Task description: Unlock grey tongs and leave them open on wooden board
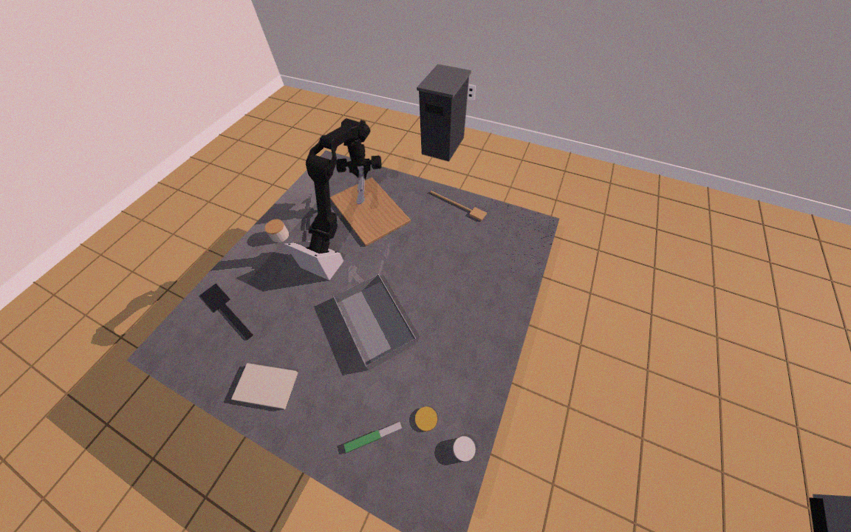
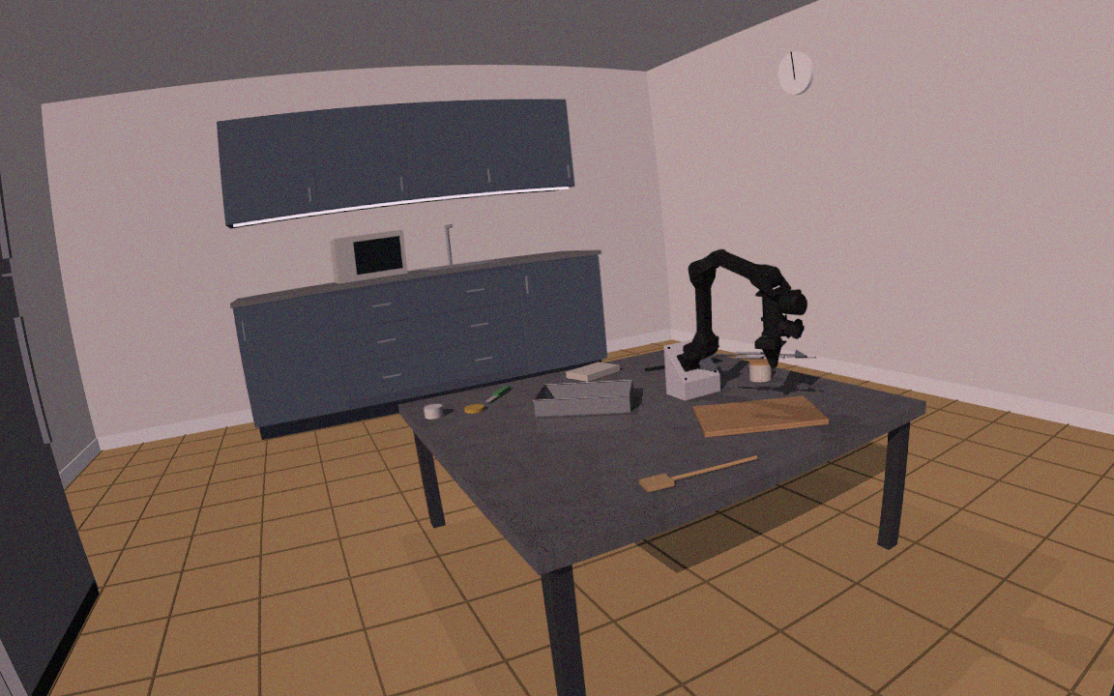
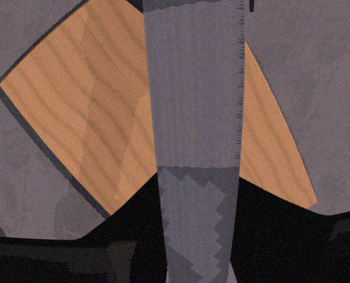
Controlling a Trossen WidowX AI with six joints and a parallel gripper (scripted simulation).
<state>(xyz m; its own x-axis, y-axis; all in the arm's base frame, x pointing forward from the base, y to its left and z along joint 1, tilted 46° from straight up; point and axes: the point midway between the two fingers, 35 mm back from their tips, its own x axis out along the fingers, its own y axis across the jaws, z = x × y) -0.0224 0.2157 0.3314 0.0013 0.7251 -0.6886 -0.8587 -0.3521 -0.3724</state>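
Now: the wooden board 3 cm ahead of my gripper tip, 4 cm to the right of it and 14 cm below it. The rest, counted from my gripper tip: wood-topped jar 27 cm behind, 34 cm to the right, 12 cm below; then black spatula 23 cm behind, 73 cm to the right, 15 cm below; then grey roasting tin 35 cm ahead, 52 cm to the right, 12 cm below.
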